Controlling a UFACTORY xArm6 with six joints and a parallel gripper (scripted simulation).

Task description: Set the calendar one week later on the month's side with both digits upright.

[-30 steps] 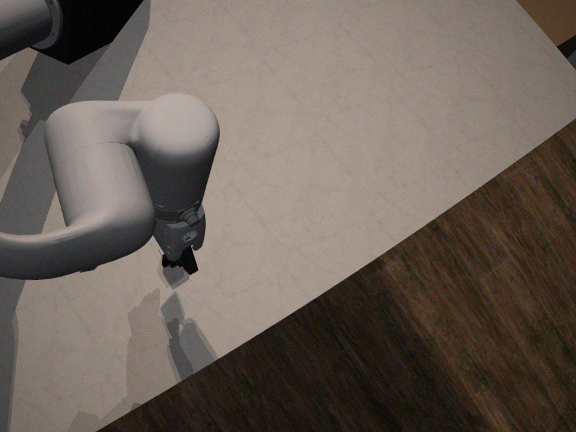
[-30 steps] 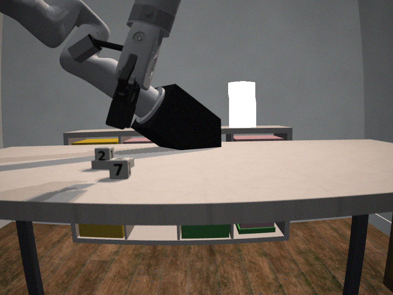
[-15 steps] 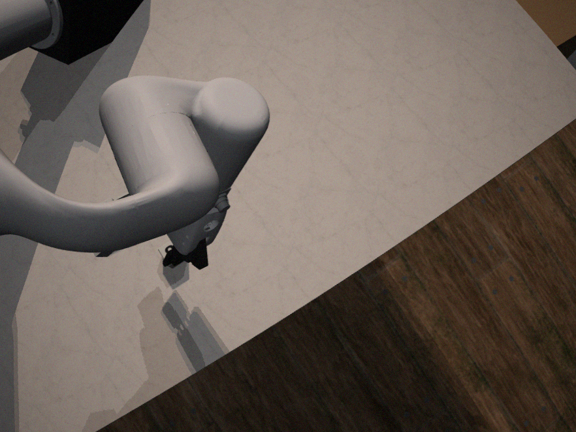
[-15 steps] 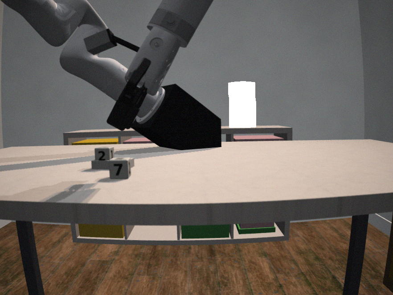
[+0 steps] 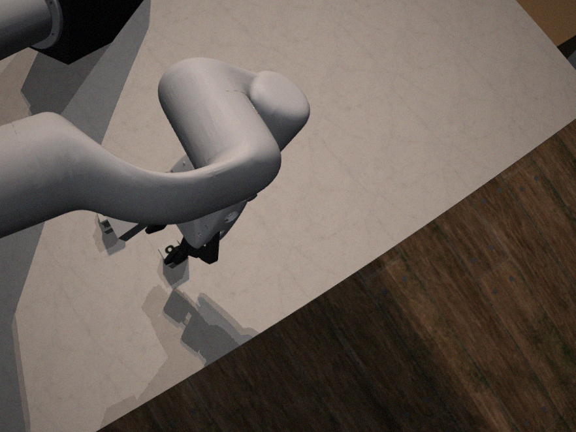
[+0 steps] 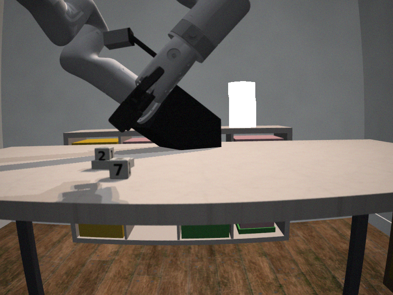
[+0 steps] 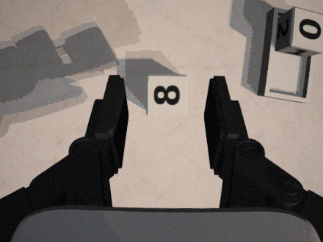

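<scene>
Now: hand 10 mm to the left of the white cube and 80 mm above it. Also, from my hand: grey tray 120 mm behind, 20 mm to the right, 90 mm below.
</scene>
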